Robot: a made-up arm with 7 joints.
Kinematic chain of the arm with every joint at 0, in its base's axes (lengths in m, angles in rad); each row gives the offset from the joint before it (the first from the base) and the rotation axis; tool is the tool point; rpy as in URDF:
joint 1: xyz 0 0 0.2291 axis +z
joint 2: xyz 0 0 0 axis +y
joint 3: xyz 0 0 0.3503 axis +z
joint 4: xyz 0.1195 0 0 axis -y
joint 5: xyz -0.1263 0 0.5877 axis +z
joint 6: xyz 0 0 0 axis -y
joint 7: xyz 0.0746 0 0 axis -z
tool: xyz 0 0 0 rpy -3.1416 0 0
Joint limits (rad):
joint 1: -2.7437..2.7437
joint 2: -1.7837..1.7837
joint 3: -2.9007..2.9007
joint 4: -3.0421..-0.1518
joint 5: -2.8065..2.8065
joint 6: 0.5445..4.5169
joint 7: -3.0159..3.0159
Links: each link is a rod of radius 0.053 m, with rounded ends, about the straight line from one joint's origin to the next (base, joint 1, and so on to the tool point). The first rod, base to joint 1, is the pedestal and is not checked.
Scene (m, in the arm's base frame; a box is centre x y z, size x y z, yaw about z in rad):
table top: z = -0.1
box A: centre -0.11 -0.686 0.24 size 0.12 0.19 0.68 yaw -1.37
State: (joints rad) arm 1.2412 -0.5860 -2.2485 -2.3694 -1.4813 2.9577 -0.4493
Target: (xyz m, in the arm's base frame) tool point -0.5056 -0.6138 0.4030
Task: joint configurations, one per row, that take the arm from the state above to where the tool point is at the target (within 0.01 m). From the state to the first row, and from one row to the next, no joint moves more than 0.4 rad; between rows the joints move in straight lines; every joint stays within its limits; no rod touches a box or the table.
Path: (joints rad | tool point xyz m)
1: 1.0844 -0.3985 -2.0800 -2.2132 -1.4585 2.6342 -0.6803 | 0.4300 -0.5603 0.1957
2: 0.9277 -0.2109 -1.9114 -2.0569 -1.4358 2.3108 -0.9112 | 0.4386 -0.6213 0.3504
3: 0.7709 -0.0234 -1.7429 -1.9007 -1.4130 1.9873 -1.1422 | 0.4613 -0.6338 0.4884
4: 0.6142 0.1642 -1.5743 -1.7445 -1.3902 1.6638 -1.3731 | 0.5089 -0.6122 0.5851
5: 0.6256 0.2594 -1.8396 -1.7471 -1.1585 1.8122 -1.0537 | 0.3736 -0.6784 0.6327
6: 0.6370 0.3546 -2.1049 -1.7497 -0.9267 1.9606 -0.7343 | 0.2275 -0.6932 0.7134
7: 0.6484 0.4498 -2.3701 -1.7523 -0.6950 2.1089 -0.4148 | 0.0828 -0.6491 0.8149
8: 0.6598 0.5450 -2.6354 -1.7549 -0.4632 2.2573 -0.0954 | -0.0493 -0.5433 0.9199
9: 0.6713 0.6403 -2.9007 -1.7575 -0.2315 2.4057 0.2241 | -0.1589 -0.3795 1.0075
10: 0.6270 0.3528 -2.8903 -1.7789 -0.6216 2.5794 -0.0004 | -0.3163 -0.5096 0.8538
11: 0.5827 0.0654 -2.8799 -1.8004 -1.0116 2.7532 -0.2248 | -0.4372 -0.5902 0.6438
12: 0.5384 -0.2221 -2.8695 -1.8219 -1.4017 2.9269 -0.4493 | -0.5056 -0.6138 0.4030

